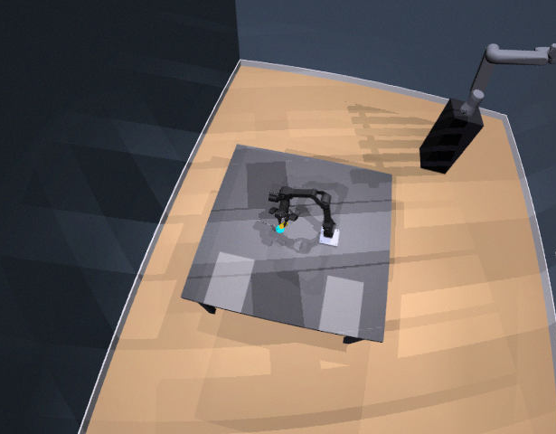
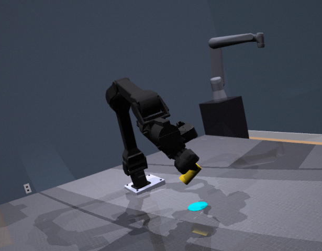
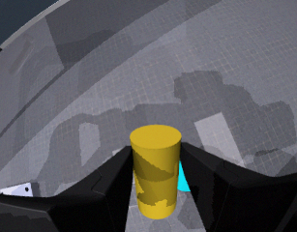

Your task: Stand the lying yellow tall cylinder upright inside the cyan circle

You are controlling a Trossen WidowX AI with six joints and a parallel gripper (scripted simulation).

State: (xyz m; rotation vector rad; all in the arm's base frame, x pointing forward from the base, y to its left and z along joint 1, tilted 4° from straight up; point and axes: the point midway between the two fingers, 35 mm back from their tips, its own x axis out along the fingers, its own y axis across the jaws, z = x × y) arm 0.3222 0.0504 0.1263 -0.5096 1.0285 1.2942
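My gripper tip is now 20 mm short of the cyan circle, 30 mm to the left of it and 120 mm above it. Also, from my gripper tip: yellow tall cylinder 10 mm behind, 20 mm to the right, 20 mm below.
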